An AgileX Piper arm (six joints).
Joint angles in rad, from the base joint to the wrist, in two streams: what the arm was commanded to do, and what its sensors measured. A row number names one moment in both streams.
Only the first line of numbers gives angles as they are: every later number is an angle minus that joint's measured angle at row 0.
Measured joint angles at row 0:
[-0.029 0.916 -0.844 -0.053 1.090 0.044]
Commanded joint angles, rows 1 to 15:
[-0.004 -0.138 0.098 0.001 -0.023 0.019]
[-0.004 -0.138 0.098 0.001 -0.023 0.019]
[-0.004 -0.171 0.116 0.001 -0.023 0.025]
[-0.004 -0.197 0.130 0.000 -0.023 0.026]
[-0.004 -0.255 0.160 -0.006 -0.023 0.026]
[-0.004 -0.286 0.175 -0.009 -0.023 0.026]
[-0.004 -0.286 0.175 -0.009 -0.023 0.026]
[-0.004 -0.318 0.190 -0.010 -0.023 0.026]
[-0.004 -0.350 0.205 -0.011 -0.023 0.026]
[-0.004 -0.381 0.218 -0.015 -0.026 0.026]
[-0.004 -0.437 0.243 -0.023 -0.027 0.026]
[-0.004 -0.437 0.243 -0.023 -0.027 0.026]
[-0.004 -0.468 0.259 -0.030 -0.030 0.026]
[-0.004 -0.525 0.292 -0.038 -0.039 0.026]
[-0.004 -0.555 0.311 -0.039 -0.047 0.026]
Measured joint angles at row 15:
[0.000 -0.483 0.267 -0.024 -0.023 0.012]
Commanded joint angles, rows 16 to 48:
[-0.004 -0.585 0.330 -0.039 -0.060 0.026]
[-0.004 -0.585 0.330 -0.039 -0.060 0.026]
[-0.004 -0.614 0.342 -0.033 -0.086 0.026]
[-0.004 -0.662 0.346 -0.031 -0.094 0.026]
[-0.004 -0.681 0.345 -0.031 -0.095 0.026]
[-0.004 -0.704 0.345 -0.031 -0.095 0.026]
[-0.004 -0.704 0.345 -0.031 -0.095 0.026]
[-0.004 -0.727 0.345 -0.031 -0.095 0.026]
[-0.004 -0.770 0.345 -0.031 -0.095 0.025]
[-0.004 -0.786 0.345 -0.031 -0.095 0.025]
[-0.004 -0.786 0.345 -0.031 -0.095 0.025]
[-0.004 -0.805 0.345 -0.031 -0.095 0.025]
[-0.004 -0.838 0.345 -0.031 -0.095 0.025]
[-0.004 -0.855 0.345 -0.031 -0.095 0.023]
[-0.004 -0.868 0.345 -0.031 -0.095 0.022]
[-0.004 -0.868 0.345 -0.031 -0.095 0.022]
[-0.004 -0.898 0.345 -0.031 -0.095 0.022]
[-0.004 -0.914 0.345 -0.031 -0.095 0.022]
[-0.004 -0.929 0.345 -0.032 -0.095 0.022]
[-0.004 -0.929 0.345 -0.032 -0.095 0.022]
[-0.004 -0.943 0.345 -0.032 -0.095 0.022]
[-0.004 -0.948 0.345 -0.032 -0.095 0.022]
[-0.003 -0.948 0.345 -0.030 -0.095 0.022]
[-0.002 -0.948 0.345 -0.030 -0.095 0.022]
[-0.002 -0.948 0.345 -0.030 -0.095 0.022]
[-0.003 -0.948 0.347 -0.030 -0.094 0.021]
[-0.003 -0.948 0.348 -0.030 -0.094 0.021]
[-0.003 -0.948 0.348 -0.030 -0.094 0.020]
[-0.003 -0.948 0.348 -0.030 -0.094 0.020]
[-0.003 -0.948 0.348 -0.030 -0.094 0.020]
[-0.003 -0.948 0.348 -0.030 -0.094 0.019]
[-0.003 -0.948 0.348 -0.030 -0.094 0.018]
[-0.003 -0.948 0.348 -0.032 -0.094 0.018]
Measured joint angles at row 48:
[0.000 -0.918 0.346 -0.026 -0.092 0.012]
